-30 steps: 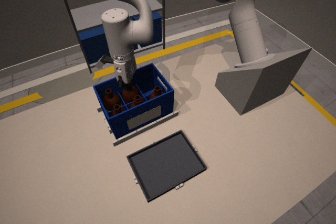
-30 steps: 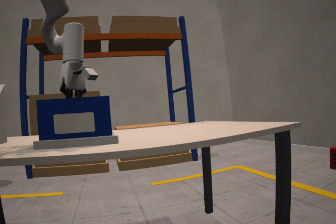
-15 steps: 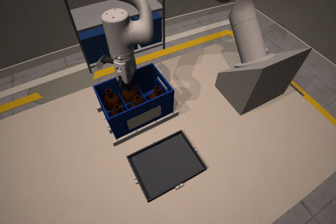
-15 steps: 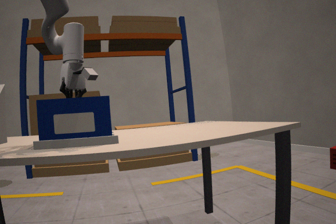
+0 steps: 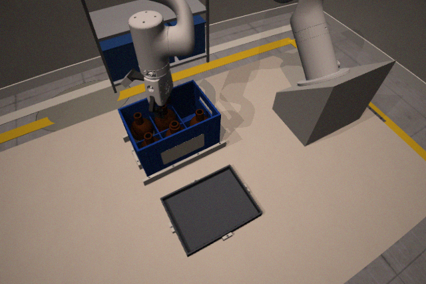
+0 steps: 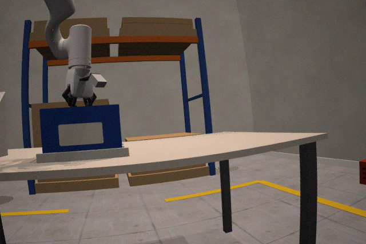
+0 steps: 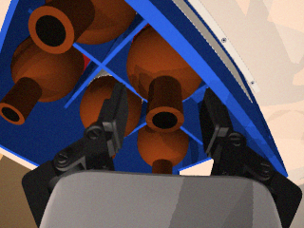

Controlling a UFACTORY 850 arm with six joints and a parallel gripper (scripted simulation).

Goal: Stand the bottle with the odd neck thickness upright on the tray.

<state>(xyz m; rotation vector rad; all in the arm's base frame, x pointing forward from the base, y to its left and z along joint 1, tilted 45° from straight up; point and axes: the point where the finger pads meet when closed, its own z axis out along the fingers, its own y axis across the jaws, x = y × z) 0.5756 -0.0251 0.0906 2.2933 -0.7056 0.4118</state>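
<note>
Now: hand 70 mm above the crate, 40 mm to the right of it and 10 mm past it. The rest, counted from my hand: brown bottle 90 mm to the left, 70 mm below, 10 mm behind; then dark grey tray 320 mm to the left, 150 mm below, 40 mm behind.
</note>
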